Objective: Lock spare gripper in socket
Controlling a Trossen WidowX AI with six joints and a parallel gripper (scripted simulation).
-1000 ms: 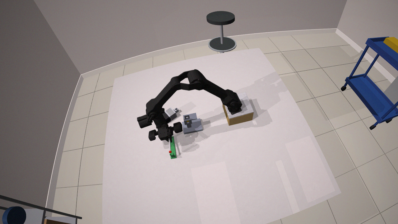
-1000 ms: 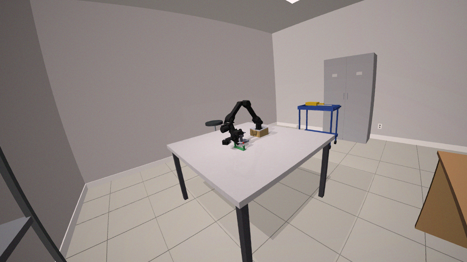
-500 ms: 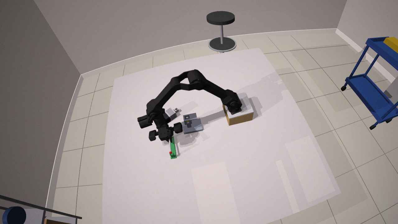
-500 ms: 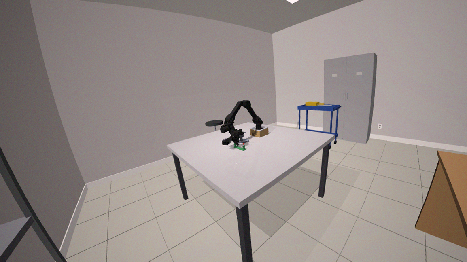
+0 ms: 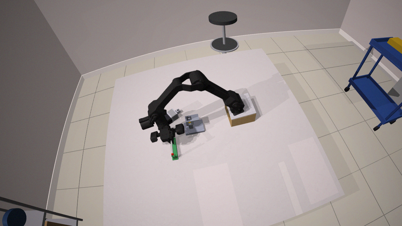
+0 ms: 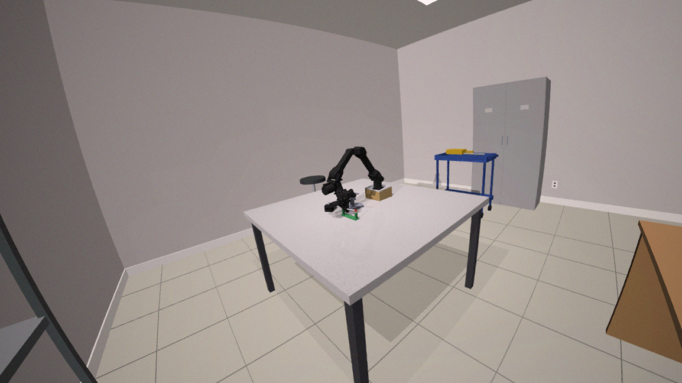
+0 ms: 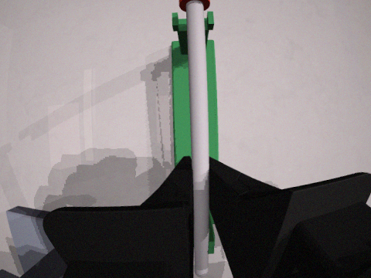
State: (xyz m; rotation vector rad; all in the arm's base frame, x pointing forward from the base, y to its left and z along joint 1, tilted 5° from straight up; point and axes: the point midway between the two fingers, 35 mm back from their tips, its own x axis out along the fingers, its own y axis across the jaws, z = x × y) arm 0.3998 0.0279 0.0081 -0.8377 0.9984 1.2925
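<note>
Right now my gripper tip is 2 cm to the right of the green pin rest. Also, from my gripper tip: spare gripper 20 cm to the right, 5 cm behind; grey mount 14 cm behind, 7 cm to the right, 3 cm above.
</note>
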